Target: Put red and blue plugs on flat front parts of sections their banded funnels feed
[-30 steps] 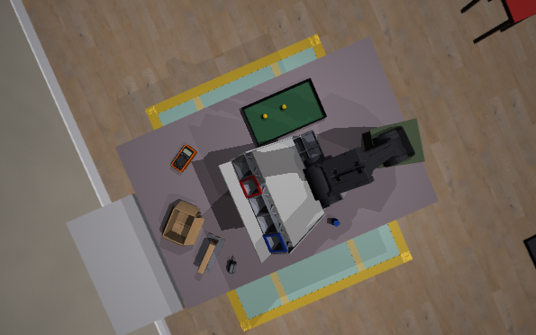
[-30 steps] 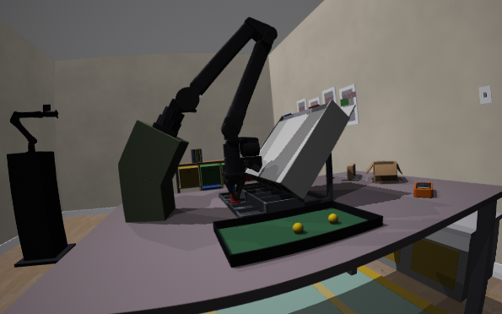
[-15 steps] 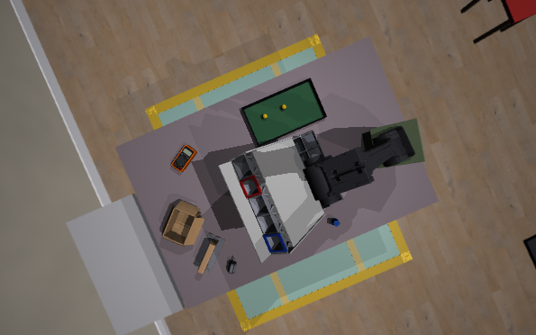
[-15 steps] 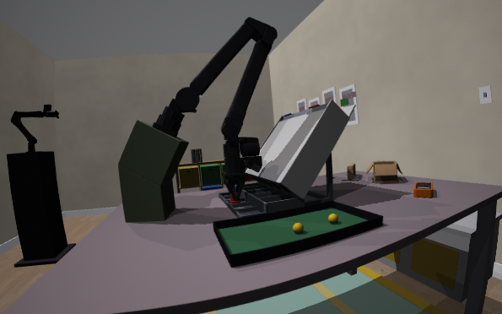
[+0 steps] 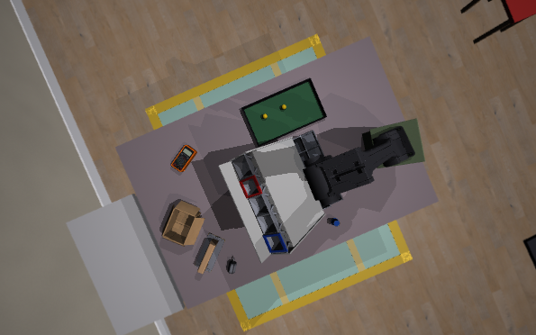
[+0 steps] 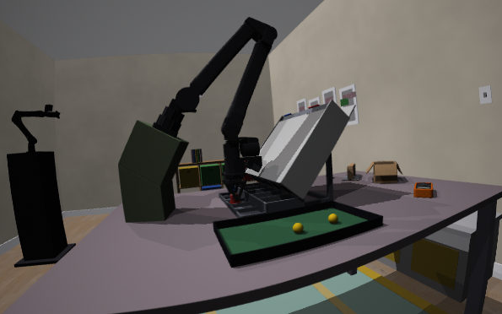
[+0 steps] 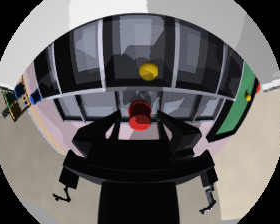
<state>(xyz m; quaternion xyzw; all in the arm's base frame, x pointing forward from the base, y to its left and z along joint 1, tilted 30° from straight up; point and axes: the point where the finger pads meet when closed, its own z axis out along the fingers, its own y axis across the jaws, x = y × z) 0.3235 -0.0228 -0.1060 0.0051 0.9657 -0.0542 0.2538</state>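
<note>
The green tray lies 60 mm ahead of my hand, 330 mm to the right of it and 30 mm below it. The rest, counted from my hand: orange multimeter: 610 mm ahead, 350 mm to the right, 20 mm below; dark object: 630 mm ahead, 250 mm to the left, 20 mm below; sloped grey cover: 190 mm ahead, 10 mm to the right, 170 mm above.
</note>
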